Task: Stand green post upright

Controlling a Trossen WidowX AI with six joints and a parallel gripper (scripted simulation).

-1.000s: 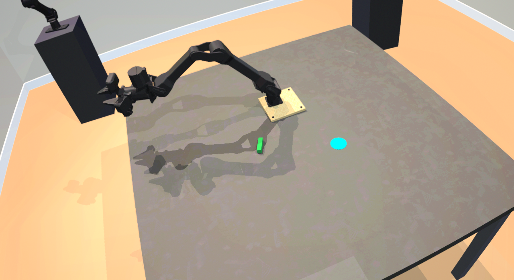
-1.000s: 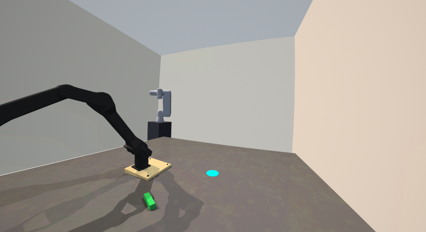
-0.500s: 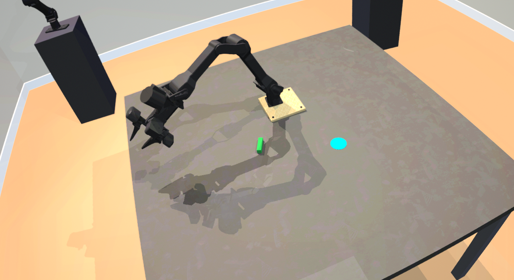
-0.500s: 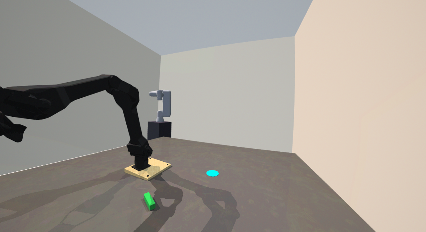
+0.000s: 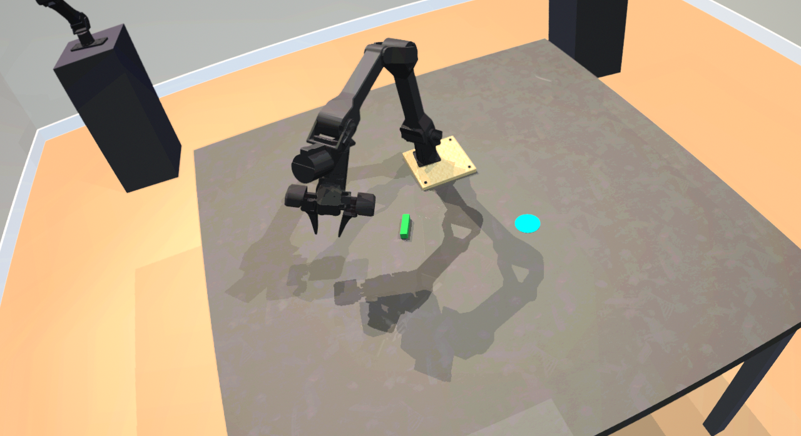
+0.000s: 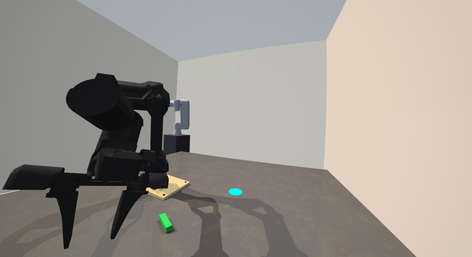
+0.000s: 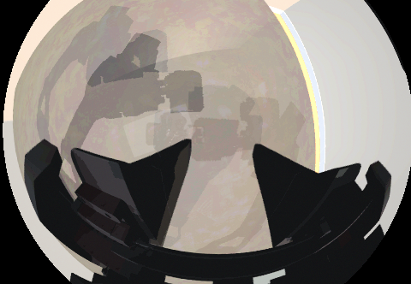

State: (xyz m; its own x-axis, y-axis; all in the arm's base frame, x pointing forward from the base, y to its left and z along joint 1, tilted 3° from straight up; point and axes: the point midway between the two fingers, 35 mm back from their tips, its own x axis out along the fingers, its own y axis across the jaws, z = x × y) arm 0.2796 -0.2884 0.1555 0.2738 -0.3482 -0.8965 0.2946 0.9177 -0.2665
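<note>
My gripper tip is 70 mm past the green post, 180 mm to the right of it and 110 mm above it. From my gripper tip the other things lie so: cyan circle: 30 mm ahead, 460 mm to the left, 120 mm below.
</note>
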